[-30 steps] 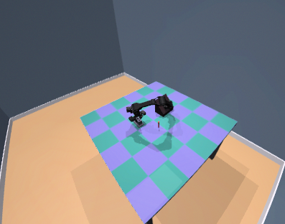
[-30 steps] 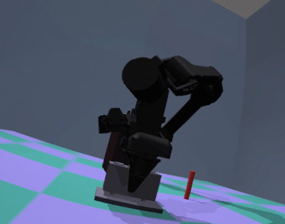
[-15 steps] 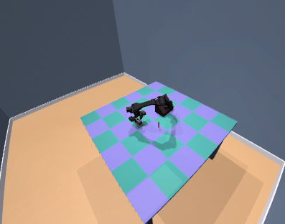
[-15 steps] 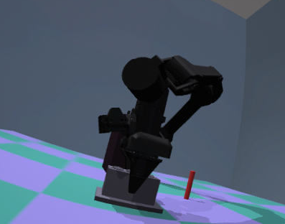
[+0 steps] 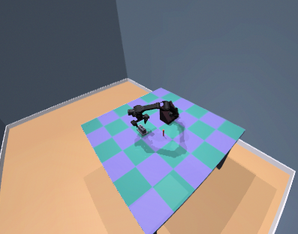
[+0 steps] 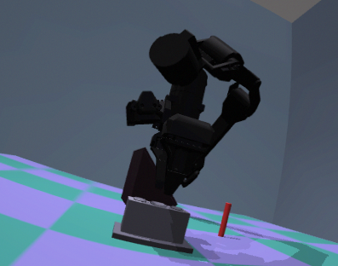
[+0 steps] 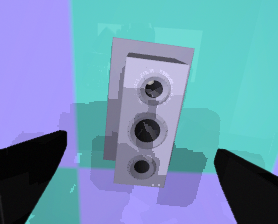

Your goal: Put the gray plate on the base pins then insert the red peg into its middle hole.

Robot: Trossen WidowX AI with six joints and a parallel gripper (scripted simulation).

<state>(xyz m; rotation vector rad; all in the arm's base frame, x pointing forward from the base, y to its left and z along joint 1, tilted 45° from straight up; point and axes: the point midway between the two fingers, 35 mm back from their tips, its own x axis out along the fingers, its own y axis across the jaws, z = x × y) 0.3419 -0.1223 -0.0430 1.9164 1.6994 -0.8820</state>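
Now: gripper tip 3 cm above the gray plate. From my gripper tip the other things lie so: red peg (21 cm to the left, 10 cm behind, 4 cm below); base (7 cm below).
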